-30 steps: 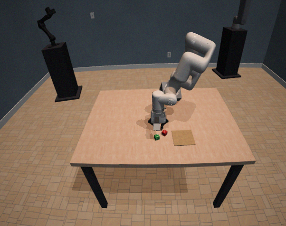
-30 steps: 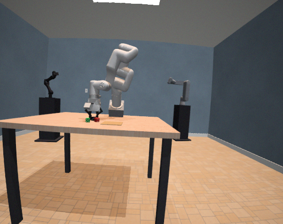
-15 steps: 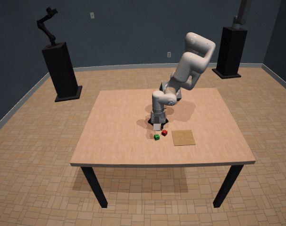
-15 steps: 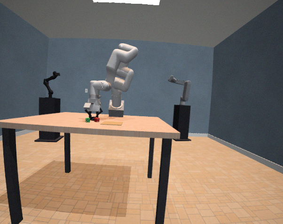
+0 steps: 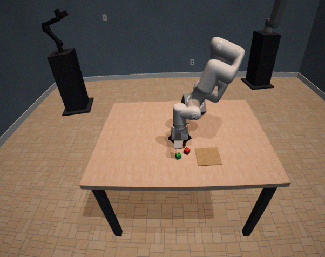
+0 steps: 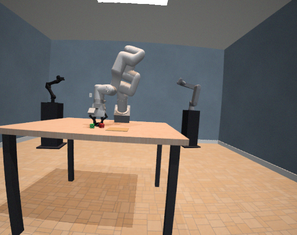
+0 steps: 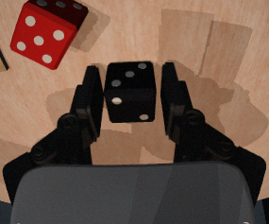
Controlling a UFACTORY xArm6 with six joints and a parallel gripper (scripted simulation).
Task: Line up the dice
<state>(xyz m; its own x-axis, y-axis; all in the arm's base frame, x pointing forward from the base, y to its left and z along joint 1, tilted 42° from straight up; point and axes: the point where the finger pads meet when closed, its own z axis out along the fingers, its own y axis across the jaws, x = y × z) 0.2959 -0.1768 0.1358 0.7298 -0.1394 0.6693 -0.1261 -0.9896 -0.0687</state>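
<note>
The black die lies 10 mm below my hand. From my hand the other things lie so: green die: 90 mm ahead, 30 mm to the right, 10 mm below; tan mat: 150 mm to the left, 110 mm ahead, 20 mm below; red die: 60 mm ahead, 30 mm to the left, 10 mm below.
</note>
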